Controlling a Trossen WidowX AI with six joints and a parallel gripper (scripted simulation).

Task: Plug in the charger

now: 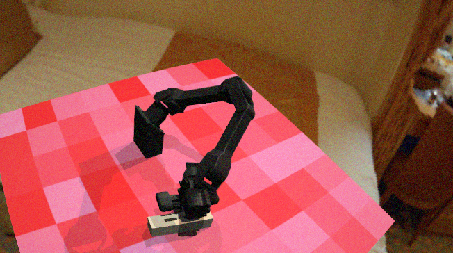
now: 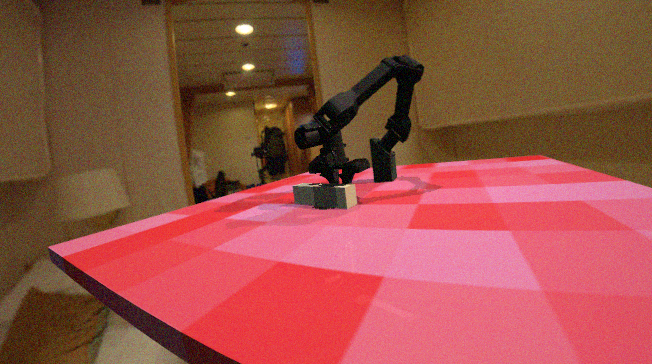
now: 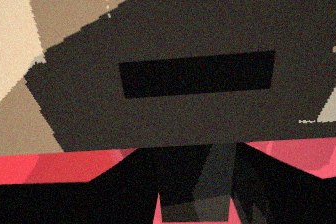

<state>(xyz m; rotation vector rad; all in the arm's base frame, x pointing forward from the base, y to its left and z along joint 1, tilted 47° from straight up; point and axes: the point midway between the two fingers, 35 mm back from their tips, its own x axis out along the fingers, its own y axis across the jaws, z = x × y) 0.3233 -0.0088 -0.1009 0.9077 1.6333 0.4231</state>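
Right now my gripper tip is 2 cm short of the dark grey charger, 1 cm to the left of it and 1 cm below it.
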